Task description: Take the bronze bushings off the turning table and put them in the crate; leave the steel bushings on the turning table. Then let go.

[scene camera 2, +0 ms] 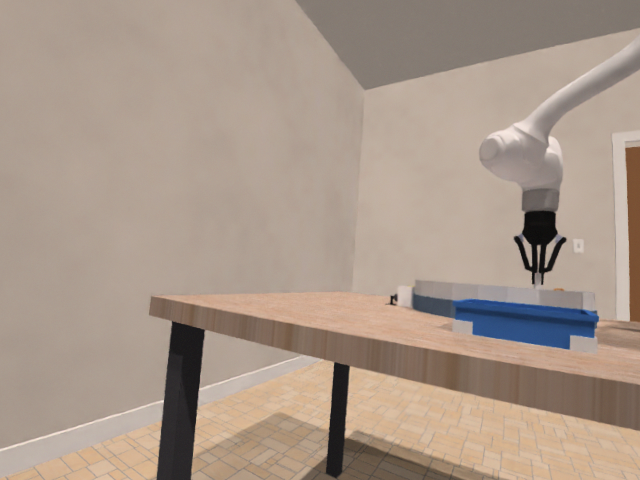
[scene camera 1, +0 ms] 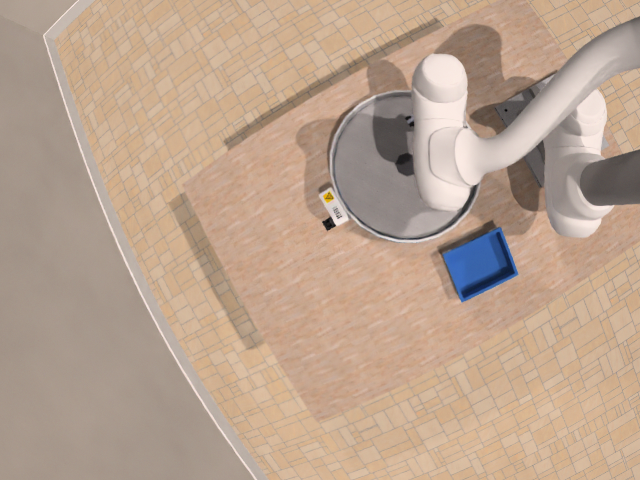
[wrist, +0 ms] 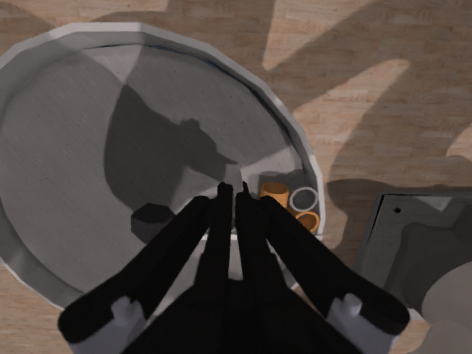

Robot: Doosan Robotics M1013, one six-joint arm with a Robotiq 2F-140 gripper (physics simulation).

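Seen in the pictures: gripper, fingertip midpoint: (wrist: 232, 175); arm's base, origin of the base link: (wrist: 439, 268).
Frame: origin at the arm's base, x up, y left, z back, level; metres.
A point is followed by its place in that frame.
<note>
The round grey turning table (scene camera 1: 361, 175) {y -0.145, x 0.023, z -0.593 m} (scene camera 2: 480, 292) {y 0.101, x 0.032, z -0.488 m} (wrist: 76, 152) {y -0.205, x 0.023, z -0.546 m} stands on the wooden table. In the wrist view, two bronze bushings (wrist: 274, 192) {y -0.172, x 0.052, z -0.322 m} (wrist: 307, 220) {y -0.122, x 0.031, z -0.270 m} and one steel bushing (wrist: 303, 199) {y -0.151, x 0.029, z -0.279 m} stand close together at its right rim. My gripper (wrist: 232, 175) {y -0.181, x 0.026, z -0.367 m} (scene camera 2: 538, 278) is shut on nothing, its tips just left of the nearer bronze bushing and low over the turning table. My fingers hide what lies under them. The blue crate (scene camera 1: 478, 266) {y 0.243, x -0.026, z -0.420 m} (scene camera 2: 522, 325) {y 0.305, x -0.006, z -0.414 m} is empty and stands beside the turning table.
A small white control box (scene camera 1: 333, 208) {y -0.104, x 0.027, z -0.704 m} (scene camera 2: 404, 295) {y -0.057, x 0.001, z -0.700 m} with a yellow label sits at the turning table's edge. The grey robot base plate (wrist: 411, 236) {y -0.075, x 0.006, z -0.088 m} (scene camera 1: 511, 108) {y -0.108, x -0.010, z -0.091 m} lies to the right. The arm hides the turning table's right part in the overhead view.
</note>
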